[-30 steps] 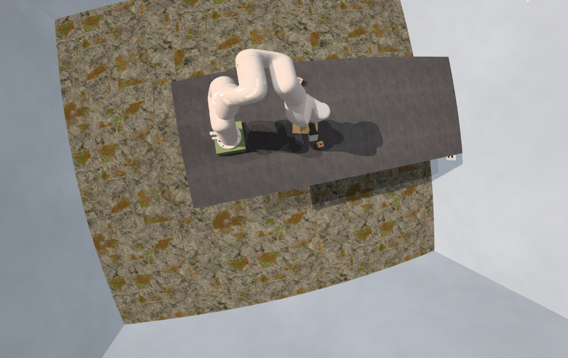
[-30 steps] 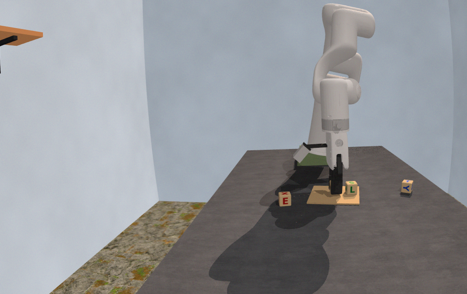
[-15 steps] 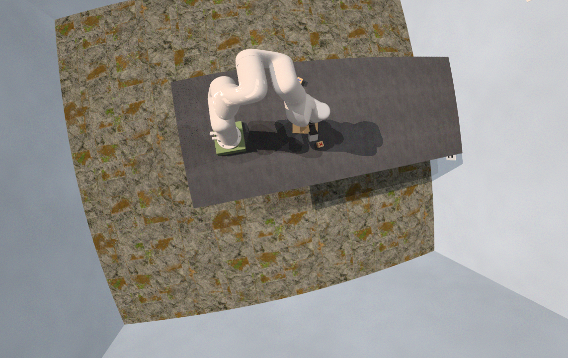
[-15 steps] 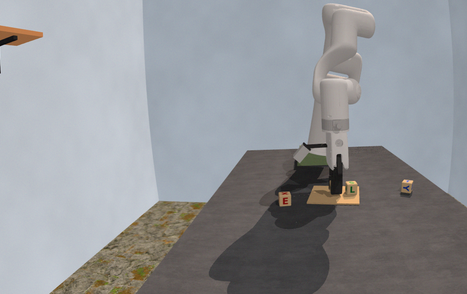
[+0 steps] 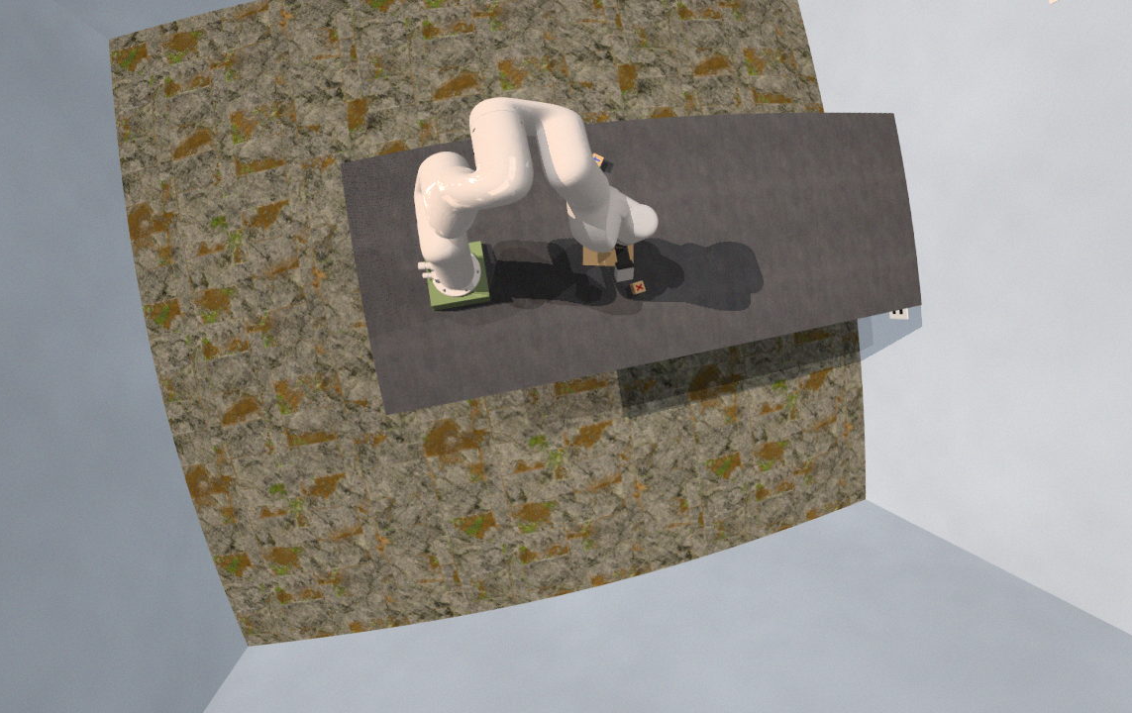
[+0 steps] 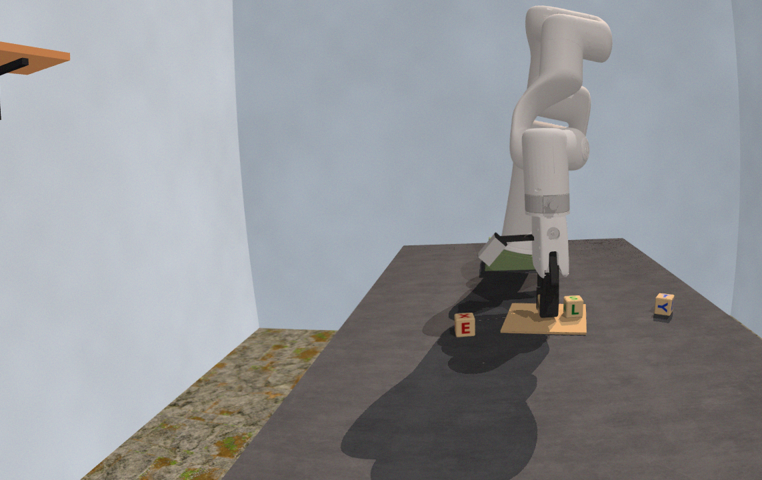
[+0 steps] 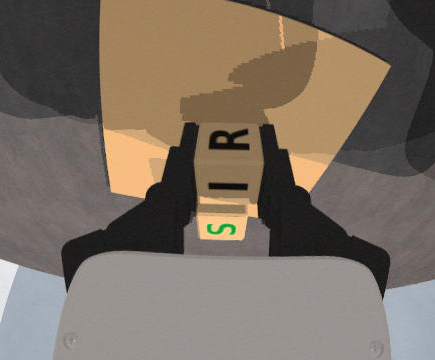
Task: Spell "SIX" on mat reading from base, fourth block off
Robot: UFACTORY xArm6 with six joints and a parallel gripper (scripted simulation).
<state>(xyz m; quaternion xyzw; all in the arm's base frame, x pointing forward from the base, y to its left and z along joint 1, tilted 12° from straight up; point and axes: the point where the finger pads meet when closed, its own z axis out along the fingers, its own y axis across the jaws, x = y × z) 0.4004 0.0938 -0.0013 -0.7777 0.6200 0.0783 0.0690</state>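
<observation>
My hand is 10 mm above the I block. The rest, counted from my hand: X block (130 mm to the right, 80 mm ahead, 10 mm below); tan mat (30 mm below); S block (50 mm to the left, 10 mm below, 10 mm behind).
</observation>
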